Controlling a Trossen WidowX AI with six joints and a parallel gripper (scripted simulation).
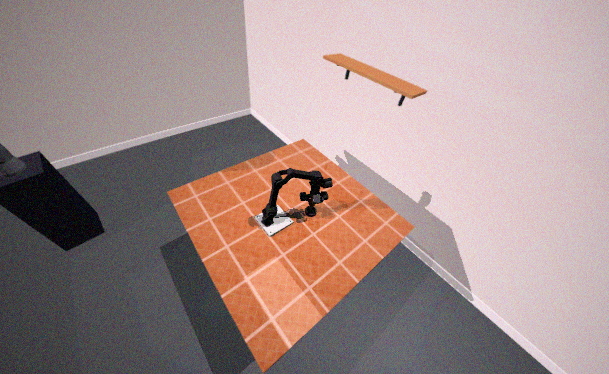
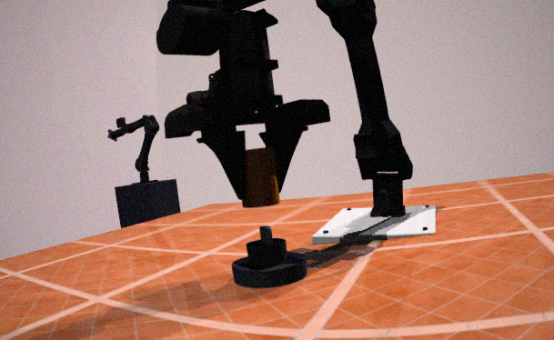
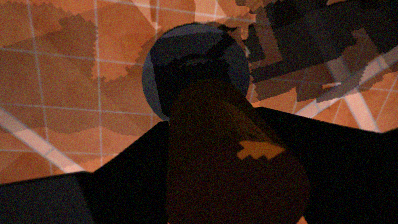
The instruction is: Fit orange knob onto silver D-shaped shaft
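My gripper tip is 3 cm below the orange knob. Round my gripper tip: round pedestal 6 cm below.
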